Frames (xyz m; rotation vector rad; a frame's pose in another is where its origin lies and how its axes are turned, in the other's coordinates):
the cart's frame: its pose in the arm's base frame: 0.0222 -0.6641 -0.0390 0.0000 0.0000 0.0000
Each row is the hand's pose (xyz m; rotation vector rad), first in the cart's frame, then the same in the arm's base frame.
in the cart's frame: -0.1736 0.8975 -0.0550 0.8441 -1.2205 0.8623
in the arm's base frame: -0.1514 0.2334 -0.0940 0.8441 -1.2205 0.8623
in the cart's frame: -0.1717 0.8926 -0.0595 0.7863 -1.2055 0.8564
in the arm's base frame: -0.1495 0.2285 -0.0985 0.7863 -1.2055 0.8564
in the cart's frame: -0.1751 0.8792 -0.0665 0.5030 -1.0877 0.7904
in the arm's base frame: -0.1529 0.2151 -0.1055 0.5030 -1.0877 0.7904
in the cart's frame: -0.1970 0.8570 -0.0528 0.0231 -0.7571 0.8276
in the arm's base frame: -0.1748 0.1929 -0.0918 0.0231 -0.7571 0.8276
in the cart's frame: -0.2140 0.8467 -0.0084 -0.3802 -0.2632 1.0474
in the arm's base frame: -0.1918 0.1826 -0.0474 -0.3802 -0.2632 1.0474
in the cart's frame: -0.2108 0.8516 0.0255 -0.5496 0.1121 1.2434
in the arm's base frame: -0.1886 0.1875 -0.0135 -0.5496 0.1121 1.2434
